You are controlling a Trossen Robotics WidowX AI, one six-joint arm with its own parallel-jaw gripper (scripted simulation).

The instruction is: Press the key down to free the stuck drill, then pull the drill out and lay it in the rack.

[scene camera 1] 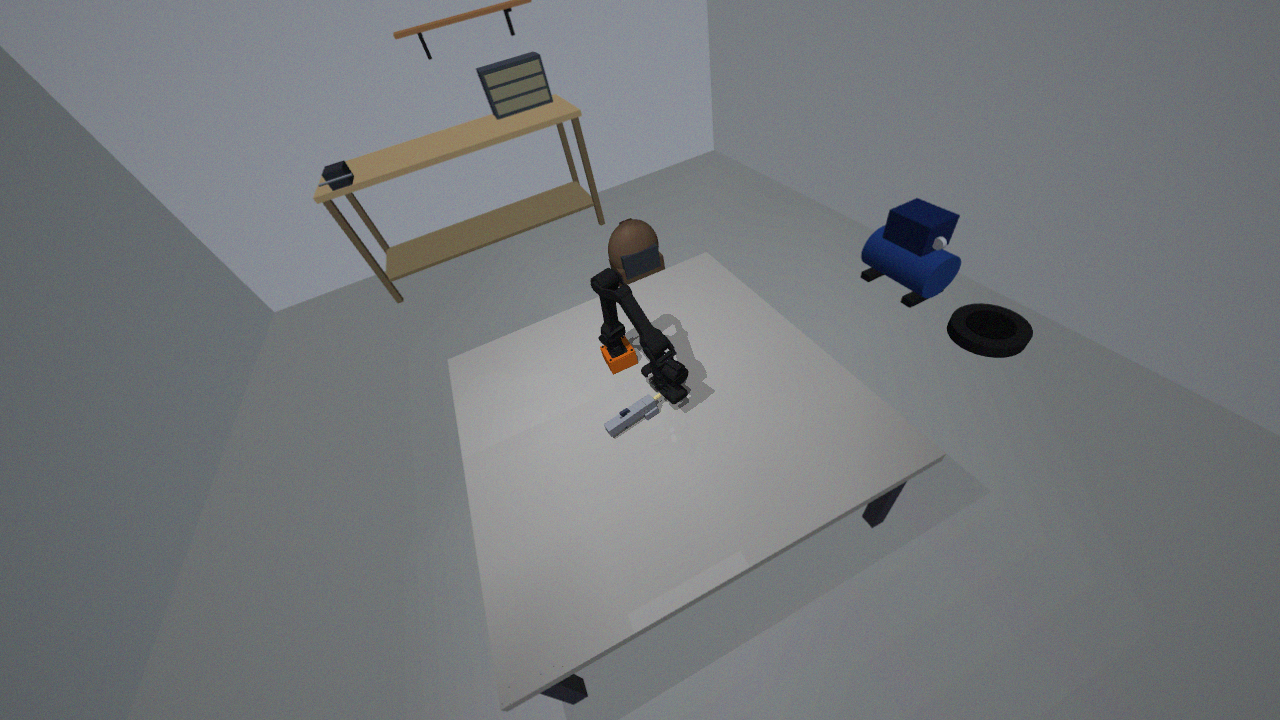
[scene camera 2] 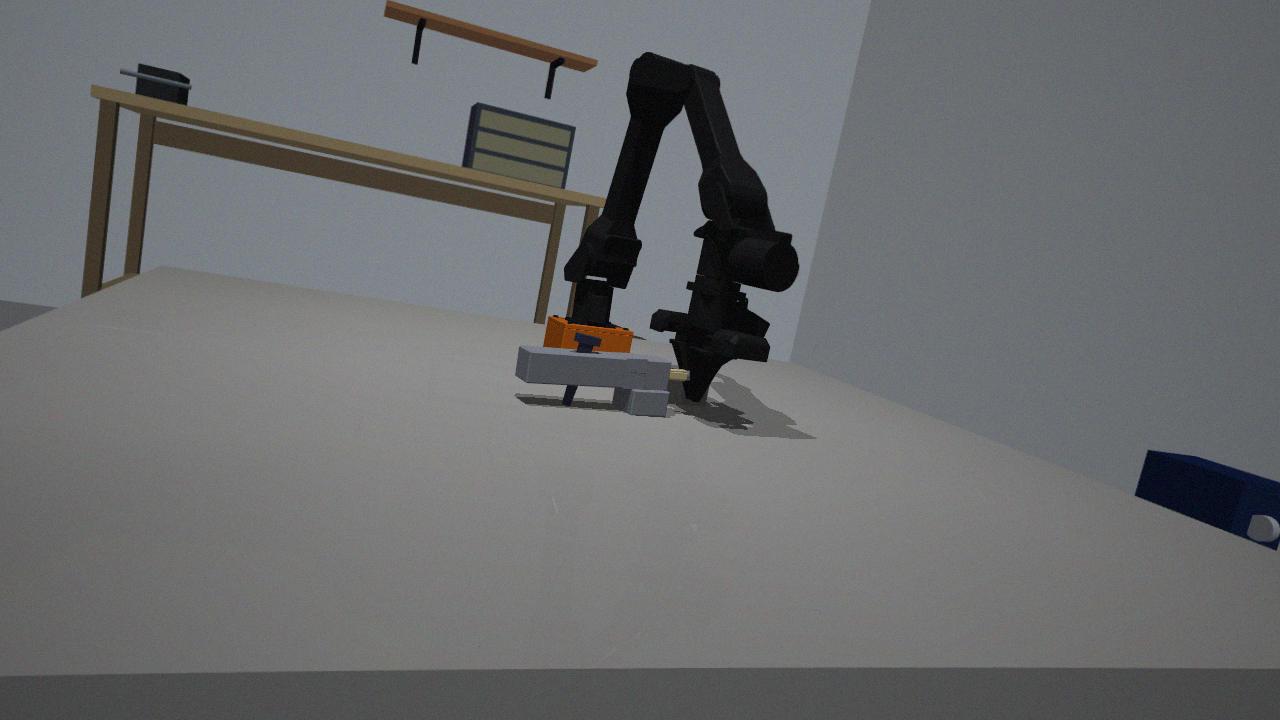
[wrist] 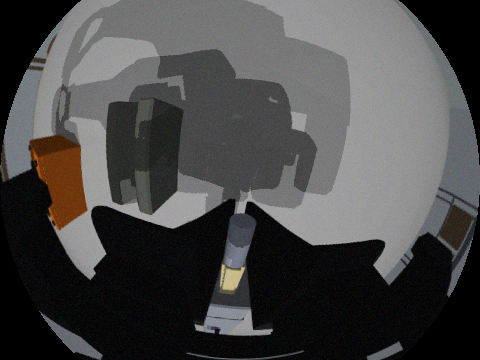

Labels:
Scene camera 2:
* my gripper: 692,400
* grey housing block: 640,382

